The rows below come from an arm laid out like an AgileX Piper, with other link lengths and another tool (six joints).
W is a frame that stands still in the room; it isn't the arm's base.
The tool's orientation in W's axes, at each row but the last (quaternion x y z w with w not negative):
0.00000, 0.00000, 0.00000, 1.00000
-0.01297, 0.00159, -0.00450, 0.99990
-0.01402, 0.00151, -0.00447, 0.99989
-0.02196, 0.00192, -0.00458, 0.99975
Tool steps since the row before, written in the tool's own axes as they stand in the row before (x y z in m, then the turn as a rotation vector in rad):
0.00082, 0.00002, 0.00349, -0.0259, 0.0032, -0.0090
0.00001, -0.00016, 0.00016, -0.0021, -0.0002, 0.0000
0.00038, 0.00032, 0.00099, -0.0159, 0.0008, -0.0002
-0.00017, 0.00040, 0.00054, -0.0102, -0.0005, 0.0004
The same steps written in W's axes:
0.00082, 0.00002, 0.00349, -0.0259, 0.0032, -0.0090
0.00001, -0.00016, 0.00016, -0.0021, -0.0002, 0.0000
0.00039, 0.00034, 0.00098, -0.0159, 0.0009, -0.0002
-0.00016, 0.00042, 0.00052, -0.0102, -0.0004, 0.0005

